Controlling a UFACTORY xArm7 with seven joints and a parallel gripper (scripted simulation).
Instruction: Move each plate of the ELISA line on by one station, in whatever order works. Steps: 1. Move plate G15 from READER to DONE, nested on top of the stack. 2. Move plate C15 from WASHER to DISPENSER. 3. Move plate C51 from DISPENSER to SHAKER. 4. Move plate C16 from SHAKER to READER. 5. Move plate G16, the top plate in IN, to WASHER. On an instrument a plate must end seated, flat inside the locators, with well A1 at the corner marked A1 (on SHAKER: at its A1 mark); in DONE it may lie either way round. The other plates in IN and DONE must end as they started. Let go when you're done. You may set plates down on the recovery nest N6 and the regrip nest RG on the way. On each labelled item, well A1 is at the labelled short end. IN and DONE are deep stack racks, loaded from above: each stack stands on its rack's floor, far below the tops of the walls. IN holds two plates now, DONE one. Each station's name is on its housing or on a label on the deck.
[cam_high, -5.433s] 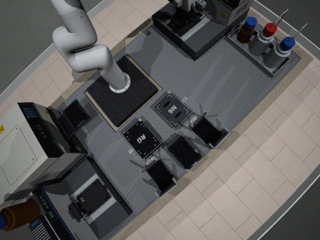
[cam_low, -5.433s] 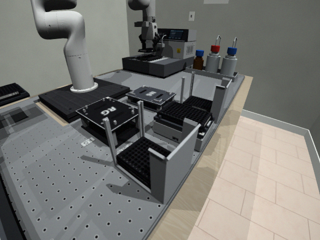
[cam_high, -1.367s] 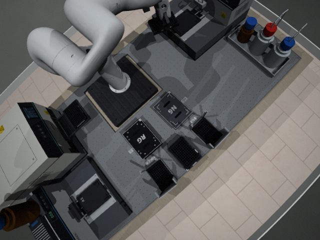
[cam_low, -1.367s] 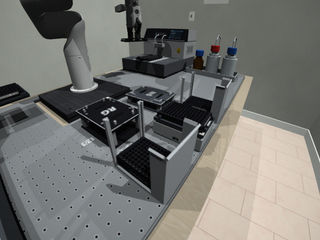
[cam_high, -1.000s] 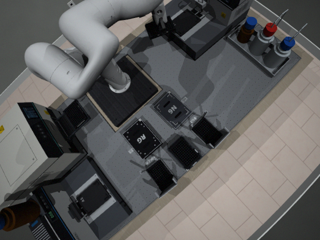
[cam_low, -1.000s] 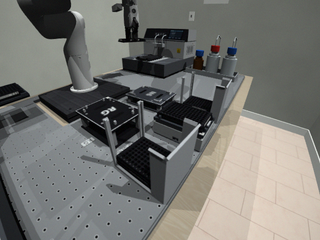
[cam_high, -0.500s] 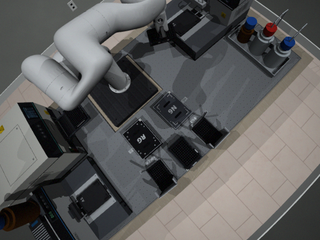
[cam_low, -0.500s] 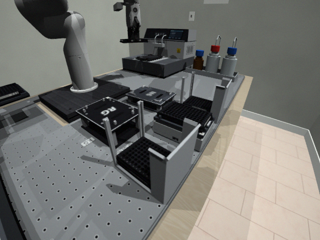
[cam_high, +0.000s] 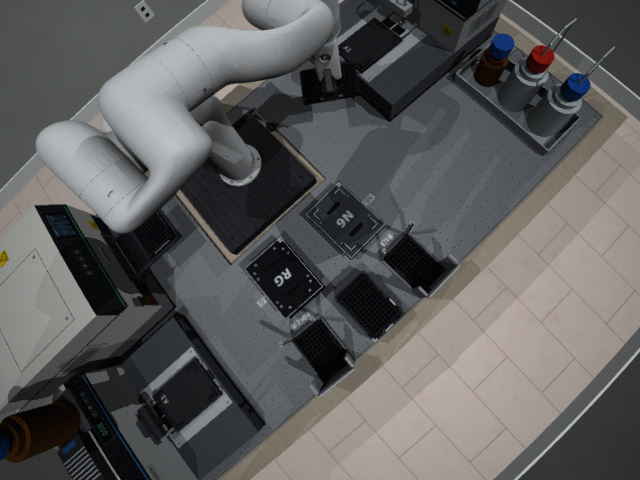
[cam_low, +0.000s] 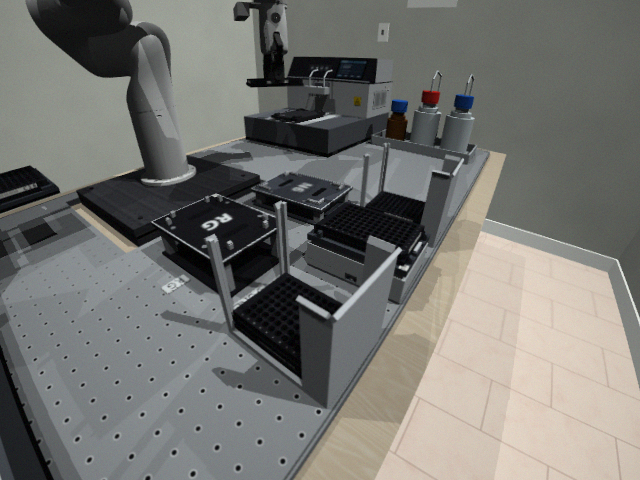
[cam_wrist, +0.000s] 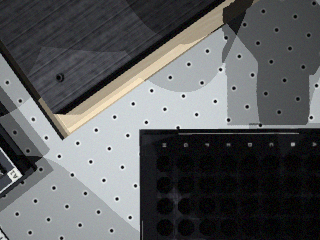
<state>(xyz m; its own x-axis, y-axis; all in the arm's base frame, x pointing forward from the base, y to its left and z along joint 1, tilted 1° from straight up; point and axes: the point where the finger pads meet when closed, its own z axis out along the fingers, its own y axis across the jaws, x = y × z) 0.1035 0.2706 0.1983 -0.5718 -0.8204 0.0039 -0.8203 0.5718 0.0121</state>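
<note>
My hand is 380 mm to the left of the RG nest, 230 mm short of it and 170 mm above it. Also, from my hand: RG deck label 460 mm to the right, 230 mm ahead, 220 mm below; N6 nest 220 mm ahead, 190 mm below, 170 mm to the right.
</note>
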